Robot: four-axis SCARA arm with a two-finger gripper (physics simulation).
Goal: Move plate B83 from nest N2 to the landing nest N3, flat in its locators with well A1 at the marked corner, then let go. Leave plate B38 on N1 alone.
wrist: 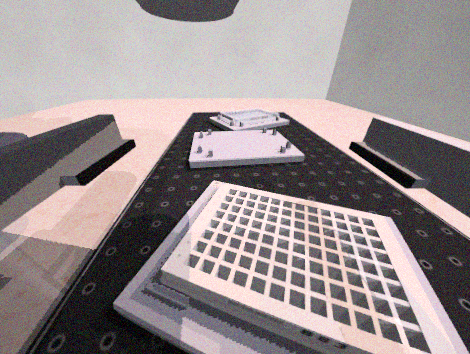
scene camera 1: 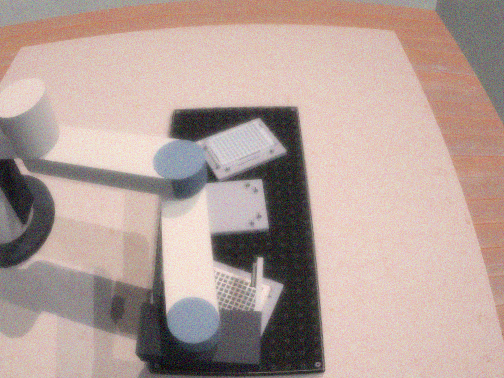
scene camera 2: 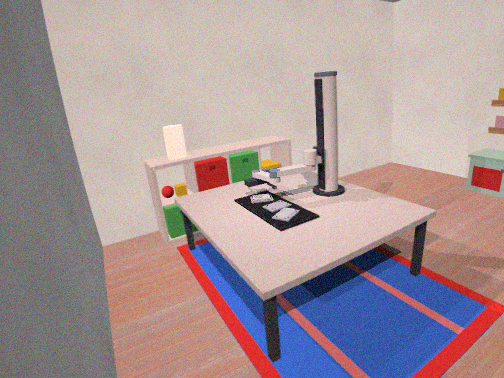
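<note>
Plate B83 (scene camera 1: 235,290) (scene camera 2: 261,198) (wrist: 300,250), a white grid of square wells, sits on nest N2 (wrist: 210,331); its label shows partly at the bottom of the wrist view. Landing nest N3 (scene camera 1: 237,207) (scene camera 2: 276,205) (wrist: 240,147) is a bare pale block with small locator pins. Plate B38 (scene camera 1: 240,142) (wrist: 252,116) sits on nest N1 (scene camera 1: 278,149) at the far end. My gripper (wrist: 243,131) is open and empty, its fingers wide apart to either side over the N2 end. In scene camera 1 the arm hides one finger and part of B83. Well A1 cannot be made out.
A black perforated board (scene camera 1: 295,240) (scene camera 2: 305,216) (wrist: 165,180) carries the nests on the pale table (scene camera 1: 375,200) (scene camera 2: 360,225). The arm's column (scene camera 2: 328,135) stands beside it. A shelf unit (scene camera 2: 220,150) stands behind the table.
</note>
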